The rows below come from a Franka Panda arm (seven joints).
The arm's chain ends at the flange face. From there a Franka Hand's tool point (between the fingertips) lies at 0.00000 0.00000 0.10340 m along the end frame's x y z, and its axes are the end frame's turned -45 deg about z.
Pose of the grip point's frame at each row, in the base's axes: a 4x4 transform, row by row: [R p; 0 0 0 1], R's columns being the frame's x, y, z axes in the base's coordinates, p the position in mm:
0.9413, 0.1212, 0.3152, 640.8; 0.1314, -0.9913, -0.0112, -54.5; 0.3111, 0.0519, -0.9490, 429.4; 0, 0, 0, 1
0.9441, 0.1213, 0.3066, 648.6; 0.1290, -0.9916, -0.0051, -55.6; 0.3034, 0.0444, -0.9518, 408.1; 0, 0, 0, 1
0.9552, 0.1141, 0.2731, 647.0; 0.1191, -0.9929, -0.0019, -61.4; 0.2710, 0.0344, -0.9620, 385.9; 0, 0, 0, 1
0.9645, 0.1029, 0.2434, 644.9; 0.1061, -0.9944, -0.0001, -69.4; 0.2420, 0.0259, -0.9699, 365.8; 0, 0, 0, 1
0.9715, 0.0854, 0.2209, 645.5; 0.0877, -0.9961, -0.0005, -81.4; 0.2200, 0.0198, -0.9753, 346.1; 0, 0, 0, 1
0.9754, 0.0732, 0.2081, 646.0; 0.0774, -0.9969, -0.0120, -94.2; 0.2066, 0.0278, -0.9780, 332.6; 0, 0, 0, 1
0.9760, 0.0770, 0.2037, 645.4; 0.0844, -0.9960, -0.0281, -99.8; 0.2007, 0.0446, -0.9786, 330.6; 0, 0, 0, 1
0.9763, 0.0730, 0.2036, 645.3; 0.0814, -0.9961, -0.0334, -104.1; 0.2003, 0.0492, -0.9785, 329.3; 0, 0, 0, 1
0.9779, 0.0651, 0.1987, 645.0; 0.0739, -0.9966, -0.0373, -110.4; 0.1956, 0.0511, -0.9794, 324.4; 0, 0, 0, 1
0.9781, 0.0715, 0.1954, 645.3; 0.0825, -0.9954, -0.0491, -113.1; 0.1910, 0.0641, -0.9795, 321.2; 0, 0, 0, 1
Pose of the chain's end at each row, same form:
0.7513, -0.5799, 0.3152, 608.2; -0.6080, -0.7939, -0.0112, -53.3; 0.2567, -0.1833, -0.9490, 527.5; 0, 0, 0, 1
0.7534, -0.5818, 0.3066, 616.9; -0.6100, -0.7924, -0.0051, -55.1; 0.2459, -0.1831, -0.9518, 506.5; 0, 0, 0, 1
0.7561, -0.5947, 0.2731, 618.8; -0.6179, -0.7863, -0.0019, -61.2; 0.2160, -0.1673, -0.9620, 485.4; 0, 0, 0, 1
0.7548, -0.6092, 0.2434, 619.7; -0.6281, -0.7782, -0.0001, -69.4; 0.1894, -0.1528, -0.9699, 466.1; 0, 0, 0, 1
0.7473, -0.6266, 0.2209, 622.7; -0.6423, -0.7664, -0.0005, -81.3; 0.1696, -0.1416, -0.9753, 446.9; 0, 0, 0, 1
0.7415, -0.6380, 0.2081, 624.5; -0.6502, -0.7596, -0.0120, -93.0; 0.1657, -0.1264, -0.9780, 433.7; 0, 0, 0, 1
0.7446, -0.6357, 0.2037, 624.3; -0.6446, -0.7640, -0.0281, -96.9; 0.1735, -0.1104, -0.9786, 431.8; 0, 0, 0, 1
0.7420, -0.6387, 0.2036, 624.2; -0.6468, -0.7619, -0.0334, -100.6; 0.1764, -0.1068, -0.9785, 430.5; 0, 0, 0, 1
0.7375, -0.6454, 0.1987, 624.5; -0.6524, -0.7570, -0.0373, -106.5; 0.1744, -0.1022, -0.9794, 425.7; 0, 0, 0, 1
0.7422, -0.6411, 0.1954, 625.1; -0.6455, -0.7622, -0.0491, -108.0; 0.1804, -0.0897, -0.9795, 422.5; 0, 0, 0, 1

